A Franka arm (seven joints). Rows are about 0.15 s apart.
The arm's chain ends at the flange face. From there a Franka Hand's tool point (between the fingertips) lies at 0.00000 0.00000 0.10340 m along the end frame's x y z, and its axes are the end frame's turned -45 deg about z.
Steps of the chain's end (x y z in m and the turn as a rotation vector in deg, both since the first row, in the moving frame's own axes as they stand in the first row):
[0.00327 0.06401 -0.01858 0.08 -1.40 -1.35]
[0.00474 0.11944 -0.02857 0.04 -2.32 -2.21]
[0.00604 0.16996 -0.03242 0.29 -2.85 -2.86]
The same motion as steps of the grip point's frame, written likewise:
[-0.04466 0.04571 -0.01861 1.05 -0.93 -1.35]
[-0.08407 0.08485 -0.02865 1.67 -1.61 -2.21]
[-0.11927 0.12053 -0.03255 2.22 -1.81 -2.86]

